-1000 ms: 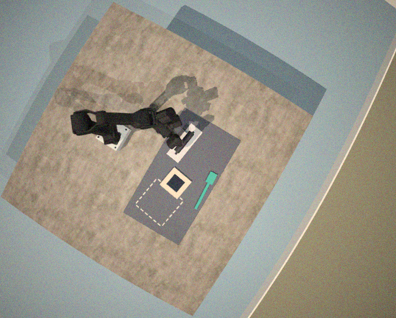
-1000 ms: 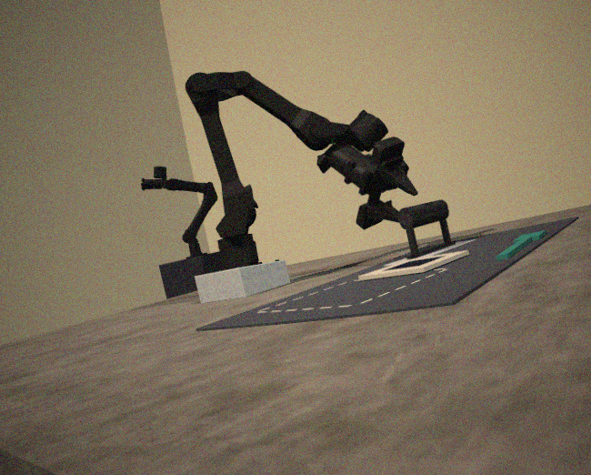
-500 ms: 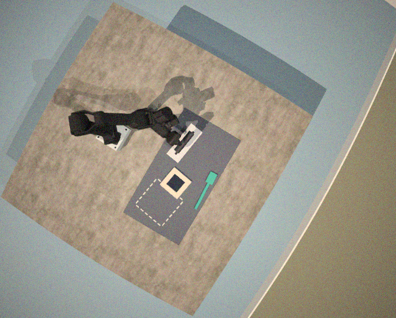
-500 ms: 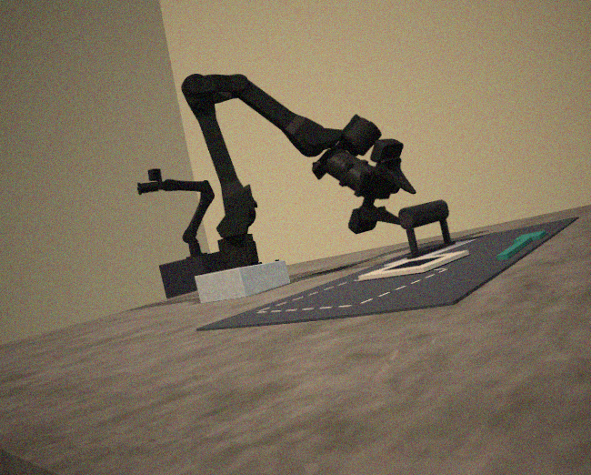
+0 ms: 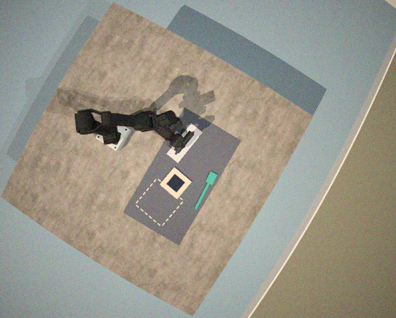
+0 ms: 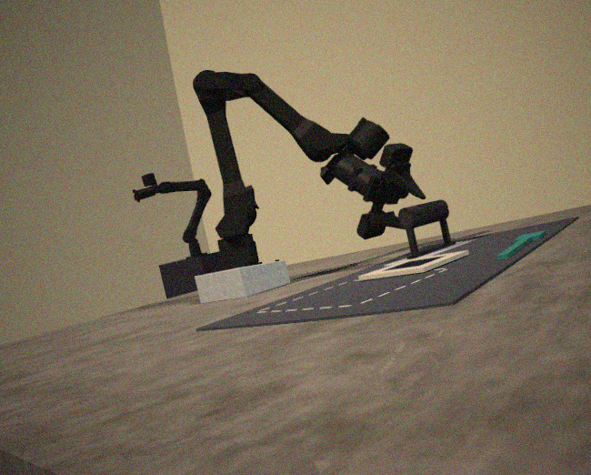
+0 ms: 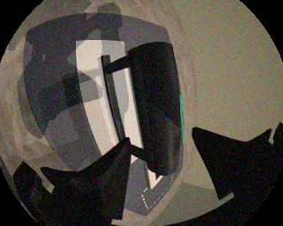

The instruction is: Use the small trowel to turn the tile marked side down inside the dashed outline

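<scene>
Right now my gripper tip is 5 cm short of the dark mat, 16 cm to the left of it and 9 cm above it. The rest, counted from my gripper tip: tile: 3 cm ahead, 19 cm to the right, 7 cm below; green trowel: 19 cm ahead, 16 cm to the right, 7 cm below.
</scene>
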